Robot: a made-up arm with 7 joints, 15 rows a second.
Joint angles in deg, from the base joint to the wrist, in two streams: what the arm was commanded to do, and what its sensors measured. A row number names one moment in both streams.
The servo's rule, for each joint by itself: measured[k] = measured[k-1] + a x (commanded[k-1-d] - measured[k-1]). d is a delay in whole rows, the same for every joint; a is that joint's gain. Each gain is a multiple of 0.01, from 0.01 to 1. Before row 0 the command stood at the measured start. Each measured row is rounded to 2 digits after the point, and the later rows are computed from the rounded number. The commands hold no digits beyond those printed.
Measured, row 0:
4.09, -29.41, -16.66, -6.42, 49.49, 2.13, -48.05
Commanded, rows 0 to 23:
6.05, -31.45, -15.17, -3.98, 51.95, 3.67, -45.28
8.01, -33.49, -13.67, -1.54, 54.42, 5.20, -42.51
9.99, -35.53, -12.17, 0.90, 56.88, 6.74, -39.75
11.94, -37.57, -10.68, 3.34, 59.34, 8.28, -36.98
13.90, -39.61, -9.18, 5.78, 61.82, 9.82, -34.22
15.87, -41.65, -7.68, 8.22, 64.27, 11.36, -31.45
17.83, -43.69, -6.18, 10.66, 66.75, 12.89, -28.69
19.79, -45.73, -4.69, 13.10, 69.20, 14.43, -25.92
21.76, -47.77, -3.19, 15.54, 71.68, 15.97, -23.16
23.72, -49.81, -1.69, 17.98, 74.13, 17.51, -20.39
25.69, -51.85, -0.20, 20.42, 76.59, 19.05, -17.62
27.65, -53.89, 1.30, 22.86, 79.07, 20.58, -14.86
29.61, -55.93, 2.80, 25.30, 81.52, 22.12, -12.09
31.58, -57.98, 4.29, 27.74, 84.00, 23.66, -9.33
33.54, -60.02, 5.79, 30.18, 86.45, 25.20, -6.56
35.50, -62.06, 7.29, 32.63, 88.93, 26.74, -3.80
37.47, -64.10, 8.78, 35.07, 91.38, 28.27, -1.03
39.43, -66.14, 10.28, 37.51, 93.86, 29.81, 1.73
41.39, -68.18, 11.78, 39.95, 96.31, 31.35, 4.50
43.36, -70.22, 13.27, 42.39, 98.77, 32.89, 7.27
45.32, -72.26, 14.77, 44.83, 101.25, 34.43, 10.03
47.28, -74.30, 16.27, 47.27, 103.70, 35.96, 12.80
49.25, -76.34, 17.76, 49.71, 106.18, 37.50, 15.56
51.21, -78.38, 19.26, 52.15, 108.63, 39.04, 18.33
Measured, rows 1 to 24:
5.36, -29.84, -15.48, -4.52, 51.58, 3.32, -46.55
7.08, -30.61, -14.05, -2.20, 53.99, 4.77, -44.37
8.97, -31.64, -12.56, 0.22, 56.45, 6.29, -41.88
10.90, -32.89, -11.07, 2.65, 58.91, 7.82, -39.23
12.85, -34.30, -9.58, 5.09, 61.38, 9.36, -36.52
14.81, -35.84, -8.08, 7.53, 63.84, 10.90, -33.78
16.77, -37.49, -6.58, 9.97, 66.31, 12.43, -31.03
18.73, -39.22, -5.09, 12.41, 68.77, 13.97, -28.27
20.70, -41.02, -3.59, 14.85, 71.24, 15.51, -25.51
22.66, -42.87, -2.09, 17.29, 73.70, 17.05, -22.75
24.63, -44.76, -0.60, 19.73, 76.16, 18.59, -19.98
26.59, -46.68, 0.90, 22.17, 78.63, 20.12, -17.22
28.55, -48.62, 2.40, 24.61, 81.09, 21.66, -14.45
30.52, -50.59, 3.89, 27.05, 83.56, 23.20, -11.69
32.48, -52.57, 5.39, 29.49, 86.02, 24.74, -8.92
34.44, -54.56, 6.89, 31.94, 88.49, 26.28, -6.16
36.41, -56.56, 8.38, 34.38, 90.95, 27.81, -3.39
38.37, -58.57, 9.88, 36.82, 93.42, 29.35, -0.63
40.33, -60.59, 11.38, 39.26, 95.88, 30.89, 2.14
42.30, -62.61, 12.87, 41.70, 98.34, 32.43, 4.91
44.26, -64.64, 14.37, 44.14, 100.81, 33.97, 7.67
46.22, -66.67, 15.87, 46.58, 103.27, 35.50, 10.44
48.19, -68.70, 17.36, 49.02, 105.74, 37.04, 13.20
50.15, -70.73, 18.86, 51.46, 108.20, 38.58, 15.97
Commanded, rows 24 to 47:
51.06, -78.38, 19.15, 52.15, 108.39, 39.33, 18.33
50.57, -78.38, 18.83, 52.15, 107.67, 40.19, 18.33
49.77, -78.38, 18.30, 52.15, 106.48, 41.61, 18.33
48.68, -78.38, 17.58, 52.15, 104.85, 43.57, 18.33
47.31, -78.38, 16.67, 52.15, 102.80, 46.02, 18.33
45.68, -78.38, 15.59, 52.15, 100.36, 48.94, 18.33
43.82, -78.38, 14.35, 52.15, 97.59, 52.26, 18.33
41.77, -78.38, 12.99, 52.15, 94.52, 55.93, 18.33
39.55, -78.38, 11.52, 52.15, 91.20, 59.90, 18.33
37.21, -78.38, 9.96, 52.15, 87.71, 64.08, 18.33
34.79, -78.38, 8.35, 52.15, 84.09, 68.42, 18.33
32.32, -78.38, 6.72, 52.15, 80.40, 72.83, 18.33
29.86, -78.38, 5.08, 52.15, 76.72, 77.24, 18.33
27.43, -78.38, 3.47, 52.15, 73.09, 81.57, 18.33
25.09, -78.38, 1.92, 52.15, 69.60, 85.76, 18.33
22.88, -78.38, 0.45, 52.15, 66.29, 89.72, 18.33
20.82, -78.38, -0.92, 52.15, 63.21, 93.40, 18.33
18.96, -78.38, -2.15, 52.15, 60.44, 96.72, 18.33
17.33, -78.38, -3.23, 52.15, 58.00, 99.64, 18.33
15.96, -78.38, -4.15, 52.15, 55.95, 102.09, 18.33
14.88, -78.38, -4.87, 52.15, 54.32, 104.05, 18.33
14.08, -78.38, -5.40, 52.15, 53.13, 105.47, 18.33
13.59, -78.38, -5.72, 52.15, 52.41, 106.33, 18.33
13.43, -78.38, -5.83, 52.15, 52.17, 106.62, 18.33
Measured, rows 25 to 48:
50.74, -72.34, 19.09, 52.00, 108.36, 39.16, 17.24
50.63, -73.61, 18.88, 52.12, 107.77, 39.95, 17.83
50.07, -74.61, 18.42, 52.14, 106.67, 41.23, 18.10
49.17, -75.40, 17.76, 52.15, 105.12, 43.03, 18.22
47.96, -76.03, 16.90, 52.15, 103.15, 45.33, 18.28
46.48, -76.52, 15.87, 52.15, 100.78, 48.11, 18.31
44.75, -76.91, 14.67, 52.15, 98.07, 51.31, 18.32
42.81, -77.22, 13.34, 52.15, 95.05, 54.87, 18.33
40.69, -77.46, 11.90, 52.15, 91.78, 58.74, 18.33
38.43, -77.65, 10.37, 52.15, 88.32, 62.85, 18.33
36.06, -77.80, 8.77, 52.15, 84.72, 67.14, 18.33
33.63, -77.92, 7.15, 52.15, 81.05, 71.52, 18.33
31.18, -78.02, 5.51, 52.15, 77.37, 75.92, 18.33
28.74, -78.10, 3.90, 52.15, 73.73, 80.27, 18.33
26.37, -78.16, 2.34, 52.15, 70.22, 84.50, 18.33
24.10, -78.21, 0.85, 52.15, 66.88, 88.52, 18.33
21.97, -78.25, -0.55, 52.15, 63.76, 92.28, 18.33
20.01, -78.28, -1.81, 52.15, 60.94, 95.70, 18.33
18.27, -78.30, -2.93, 52.15, 58.44, 98.73, 18.33
16.77, -78.32, -3.89, 52.15, 56.32, 101.32, 18.33
15.54, -78.33, -4.66, 52.15, 54.62, 103.42, 18.33
14.59, -78.34, -5.24, 52.15, 53.35, 105.00, 18.33
13.94, -78.35, -5.62, 52.15, 52.55, 106.02, 18.33
13.61, -78.36, -5.79, 52.15, 52.23, 106.48, 18.33

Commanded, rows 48 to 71:
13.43, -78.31, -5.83, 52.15, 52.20, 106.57, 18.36
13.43, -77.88, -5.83, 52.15, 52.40, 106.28, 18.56
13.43, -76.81, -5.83, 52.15, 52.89, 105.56, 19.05
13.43, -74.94, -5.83, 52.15, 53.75, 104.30, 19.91
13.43, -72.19, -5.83, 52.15, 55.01, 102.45, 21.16
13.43, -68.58, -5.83, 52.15, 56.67, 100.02, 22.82
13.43, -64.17, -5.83, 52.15, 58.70, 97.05, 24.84
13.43, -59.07, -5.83, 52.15, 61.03, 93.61, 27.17
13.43, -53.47, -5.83, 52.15, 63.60, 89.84, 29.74
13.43, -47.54, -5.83, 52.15, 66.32, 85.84, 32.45
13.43, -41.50, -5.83, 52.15, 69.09, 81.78, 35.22
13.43, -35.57, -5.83, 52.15, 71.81, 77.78, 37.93
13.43, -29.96, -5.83, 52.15, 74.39, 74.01, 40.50
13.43, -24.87, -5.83, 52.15, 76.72, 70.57, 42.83
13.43, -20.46, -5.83, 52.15, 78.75, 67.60, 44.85
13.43, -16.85, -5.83, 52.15, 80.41, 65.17, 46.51
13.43, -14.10, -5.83, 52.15, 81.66, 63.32, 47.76
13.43, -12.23, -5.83, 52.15, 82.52, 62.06, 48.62
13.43, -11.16, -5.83, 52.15, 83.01, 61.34, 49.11
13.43, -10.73, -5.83, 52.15, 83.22, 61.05, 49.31
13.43, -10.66, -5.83, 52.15, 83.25, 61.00, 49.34
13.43, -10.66, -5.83, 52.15, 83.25, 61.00, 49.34
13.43, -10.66, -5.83, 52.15, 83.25, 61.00, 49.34
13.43, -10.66, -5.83, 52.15, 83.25, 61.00, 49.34
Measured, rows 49 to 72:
13.49, -78.35, -5.82, 52.15, 52.20, 106.55, 18.35
13.45, -78.25, -5.83, 52.15, 52.37, 106.34, 18.46
13.44, -77.95, -5.83, 52.15, 52.81, 105.74, 18.78
13.43, -77.32, -5.83, 52.15, 53.61, 104.63, 19.39
13.43, -76.24, -5.83, 52.15, 54.80, 102.95, 20.35
13.43, -74.63, -5.83, 52.15, 56.39, 100.69, 21.68
13.43, -72.43, -5.83, 52.15, 58.35, 97.89, 23.39
13.43, -69.62, -5.83, 52.15, 60.63, 94.59, 25.43
13.43, -66.23, -5.83, 52.15, 63.15, 90.93, 27.76
13.43, -62.31, -5.83, 52.15, 65.84, 87.01, 30.29
13.43, -57.94, -5.83, 52.15, 68.60, 82.98, 32.95
13.43, -53.24, -5.83, 52.15, 71.33, 78.98, 35.64
13.43, -48.35, -5.83, 52.15, 73.93, 75.15, 38.26
13.43, -43.42, -5.83, 52.15, 76.30, 71.62, 40.73
13.43, -38.60, -5.83, 52.15, 78.38, 68.52, 42.95
13.43, -34.03, -5.83, 52.15, 80.11, 65.94, 44.87
13.43, -29.84, -5.83, 52.15, 81.43, 63.92, 46.43
13.43, -26.14, -5.83, 52.15, 82.36, 62.49, 47.61
13.43, -22.99, -5.83, 52.15, 82.91, 61.60, 48.42
13.43, -20.42, -5.83, 52.15, 83.17, 61.18, 48.90
13.43, -18.37, -5.83, 52.15, 83.24, 61.04, 49.14
13.43, -16.75, -5.83, 52.15, 83.25, 61.01, 49.25
13.43, -15.47, -5.83, 52.15, 83.25, 61.00, 49.30
13.43, -14.46, -5.83, 52.15, 83.25, 61.00, 49.32

